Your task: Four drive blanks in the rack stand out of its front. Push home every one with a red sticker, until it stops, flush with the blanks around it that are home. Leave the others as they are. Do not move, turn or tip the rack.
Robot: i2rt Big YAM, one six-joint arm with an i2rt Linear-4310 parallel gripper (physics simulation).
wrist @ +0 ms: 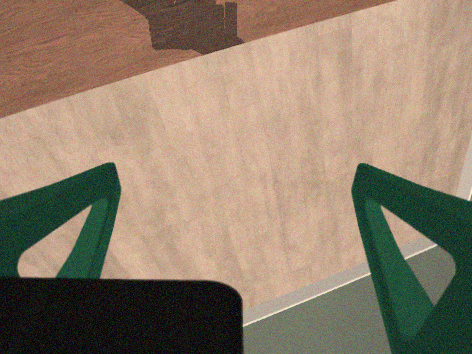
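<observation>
My gripper [236, 176] is open, its two green fingers wide apart at the left and right of the wrist view, with nothing between them. The rack, the drive blanks and the red stickers do not show in this view, so how the blanks stand cannot be told.
A reddish-brown wooden table top [65, 55] fills the upper left, with a dark, jagged shadow across it at the top. Beyond its straight edge lies a pale wood floor [240, 150]. A light skirting strip [300, 296] and a grey-green wall [310, 327] are at the bottom. A black block covers the bottom left.
</observation>
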